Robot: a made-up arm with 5 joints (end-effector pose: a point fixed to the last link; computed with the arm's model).
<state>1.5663 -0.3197 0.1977 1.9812 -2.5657</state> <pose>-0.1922 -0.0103 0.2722 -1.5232 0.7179 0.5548</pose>
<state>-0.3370 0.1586 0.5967 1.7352 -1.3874</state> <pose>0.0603 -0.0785 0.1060 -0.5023 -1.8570 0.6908</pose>
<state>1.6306 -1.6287 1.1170 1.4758 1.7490</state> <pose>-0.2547 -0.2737 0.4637 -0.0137 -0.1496 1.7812</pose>
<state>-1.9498 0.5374 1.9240 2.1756 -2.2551</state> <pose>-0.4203 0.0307 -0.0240 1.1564 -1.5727 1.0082</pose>
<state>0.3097 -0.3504 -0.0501 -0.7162 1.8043</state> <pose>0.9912 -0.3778 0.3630 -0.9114 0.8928 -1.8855</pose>
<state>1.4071 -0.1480 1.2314 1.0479 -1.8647</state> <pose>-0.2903 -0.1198 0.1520 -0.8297 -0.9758 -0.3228</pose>
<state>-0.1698 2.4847 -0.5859 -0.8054 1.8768</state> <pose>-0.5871 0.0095 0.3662 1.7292 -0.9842 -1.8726</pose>
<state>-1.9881 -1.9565 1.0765 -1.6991 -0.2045</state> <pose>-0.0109 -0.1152 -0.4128 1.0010 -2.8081 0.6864</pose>
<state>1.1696 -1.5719 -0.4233 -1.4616 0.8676</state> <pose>0.1487 -0.3412 -0.5158 -0.1857 3.0585 -0.1193</pose>
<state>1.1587 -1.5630 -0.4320 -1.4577 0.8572</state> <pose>0.1585 -0.3482 -0.5149 -0.1996 3.0500 -0.1344</pose>
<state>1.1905 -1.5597 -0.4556 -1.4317 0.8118</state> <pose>0.1645 -0.3681 -0.5151 -0.1171 3.0317 -0.1636</pose>
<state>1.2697 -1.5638 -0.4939 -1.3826 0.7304</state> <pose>0.1628 -0.4016 -0.5157 0.0675 2.9945 -0.2033</pose>
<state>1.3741 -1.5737 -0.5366 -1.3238 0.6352</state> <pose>0.1511 -0.4396 -0.5152 0.2981 2.9347 -0.2418</pose>
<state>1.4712 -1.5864 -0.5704 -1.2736 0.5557</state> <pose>0.1327 -0.4697 -0.5141 0.5018 2.8685 -0.2680</pose>
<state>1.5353 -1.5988 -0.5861 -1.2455 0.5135</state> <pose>0.1153 -0.4832 -0.5141 0.6290 2.8245 -0.2774</pose>
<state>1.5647 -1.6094 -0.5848 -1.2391 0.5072</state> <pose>0.1028 -0.4815 -0.5160 0.6827 2.8127 -0.2730</pose>
